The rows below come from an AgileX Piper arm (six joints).
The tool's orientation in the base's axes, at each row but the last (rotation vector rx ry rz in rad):
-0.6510, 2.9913, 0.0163
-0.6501, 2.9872, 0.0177
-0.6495, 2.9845, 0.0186
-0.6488, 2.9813, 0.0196
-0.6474, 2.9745, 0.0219
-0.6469, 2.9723, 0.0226
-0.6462, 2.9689, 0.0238
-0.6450, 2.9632, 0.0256
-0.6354, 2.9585, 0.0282
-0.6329, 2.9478, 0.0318
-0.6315, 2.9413, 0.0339
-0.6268, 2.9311, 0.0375
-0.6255, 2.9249, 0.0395
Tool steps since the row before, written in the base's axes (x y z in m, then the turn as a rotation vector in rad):
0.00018, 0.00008, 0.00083, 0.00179, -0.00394, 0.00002
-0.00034, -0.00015, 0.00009, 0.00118, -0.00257, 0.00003
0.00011, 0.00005, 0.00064, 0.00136, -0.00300, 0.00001
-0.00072, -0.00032, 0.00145, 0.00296, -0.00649, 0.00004
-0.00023, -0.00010, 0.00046, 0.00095, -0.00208, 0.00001
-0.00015, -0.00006, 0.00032, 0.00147, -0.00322, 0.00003
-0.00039, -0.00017, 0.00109, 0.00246, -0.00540, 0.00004
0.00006, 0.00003, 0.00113, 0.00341, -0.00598, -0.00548
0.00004, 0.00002, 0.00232, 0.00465, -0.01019, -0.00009
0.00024, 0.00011, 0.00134, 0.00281, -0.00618, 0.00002
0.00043, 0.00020, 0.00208, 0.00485, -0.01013, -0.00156
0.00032, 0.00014, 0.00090, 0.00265, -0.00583, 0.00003
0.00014, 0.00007, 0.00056, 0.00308, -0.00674, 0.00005
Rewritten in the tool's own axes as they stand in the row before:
-0.00026, -0.00001, -0.00081, 0.00001, -0.00433, 0.00001
0.00036, 0.00000, -0.00012, -0.00001, -0.00283, -0.00001
-0.00018, 0.00000, -0.00063, 0.00001, -0.00329, 0.00001
0.00065, 0.00000, -0.00152, 0.00000, -0.00713, 0.00001
0.00020, 0.00000, -0.00048, 0.00000, -0.00229, 0.00001
0.00013, 0.00001, -0.00033, 0.00000, -0.00354, -0.00001
0.00031, 0.00000, -0.00113, 0.00000, -0.00593, 0.00000
-0.00019, -0.00001, -0.00112, -0.00001, -0.00682, 0.00556
-0.00031, -0.00001, -0.00230, -0.00004, -0.01120, 0.00016
-0.00043, -0.00001, -0.00130, -0.00003, -0.00679, 0.00002
-0.00075, -0.00001, -0.00200, -0.00005, -0.01122, 0.00165
-0.00048, -0.00001, -0.00084, -0.00004, -0.00640, 0.00001
-0.00024, 0.00000, -0.00053, -0.00006, -0.00741, 0.00000

